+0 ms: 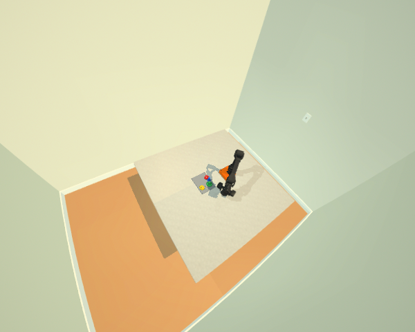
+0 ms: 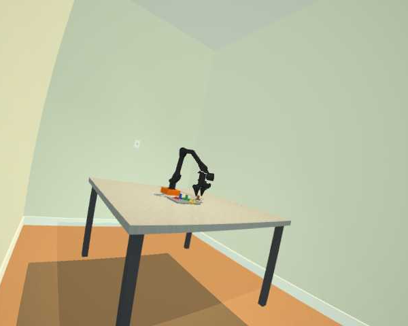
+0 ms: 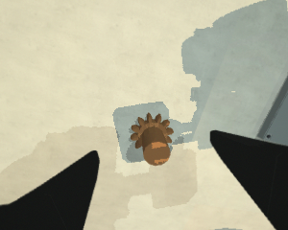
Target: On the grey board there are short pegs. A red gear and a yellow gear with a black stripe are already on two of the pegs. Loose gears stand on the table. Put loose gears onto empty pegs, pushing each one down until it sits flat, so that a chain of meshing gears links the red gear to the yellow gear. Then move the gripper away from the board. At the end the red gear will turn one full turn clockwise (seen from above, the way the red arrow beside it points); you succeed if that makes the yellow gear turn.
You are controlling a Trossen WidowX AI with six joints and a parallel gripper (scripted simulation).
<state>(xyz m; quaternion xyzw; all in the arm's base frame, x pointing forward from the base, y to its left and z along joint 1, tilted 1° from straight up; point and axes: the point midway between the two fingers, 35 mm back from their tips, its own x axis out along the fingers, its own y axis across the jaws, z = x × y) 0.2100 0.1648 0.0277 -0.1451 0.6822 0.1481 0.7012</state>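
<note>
The brown gear is 20 mm below my gripper tip. Also, from my gripper tip: green gear 170 mm to the right, 60 mm ahead, 10 mm below; then red gear 250 mm to the right, 50 mm ahead, 20 mm below; then blue gear 210 mm to the right, 40 mm ahead, 10 mm below.
</note>
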